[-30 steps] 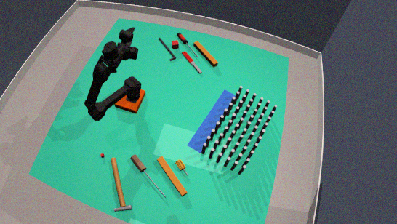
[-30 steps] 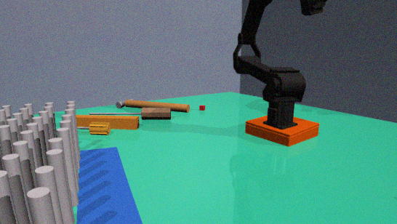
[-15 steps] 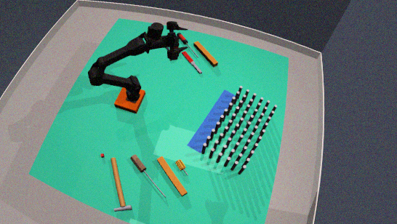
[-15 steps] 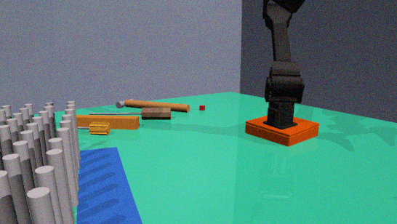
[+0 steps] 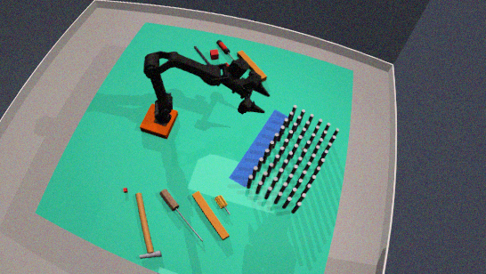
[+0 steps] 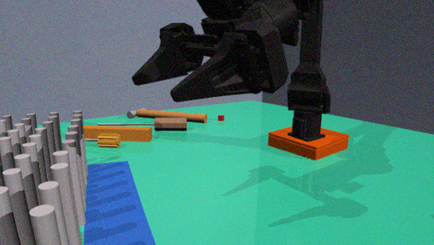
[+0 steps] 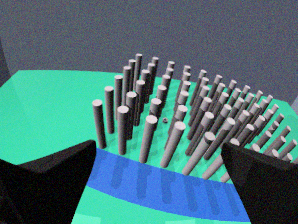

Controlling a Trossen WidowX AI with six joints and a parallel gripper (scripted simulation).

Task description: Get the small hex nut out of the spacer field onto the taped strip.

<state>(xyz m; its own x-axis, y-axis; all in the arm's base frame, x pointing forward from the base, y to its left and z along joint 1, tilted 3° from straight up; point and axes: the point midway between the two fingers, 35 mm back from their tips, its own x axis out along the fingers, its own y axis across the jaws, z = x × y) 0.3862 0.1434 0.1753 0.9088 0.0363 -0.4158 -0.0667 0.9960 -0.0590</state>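
My gripper tip is 530 mm to the left of the hook tool, 160 mm above it and 140 mm past it. From my gripper tip the other things lie so: yellow-handled tool: 400 mm to the right, 160 mm below, 30 mm behind; blue taped strip: 170 mm below, 90 mm to the right, 30 mm ahead; hex nut: 210 mm ahead, 170 mm below, 40 mm to the right.
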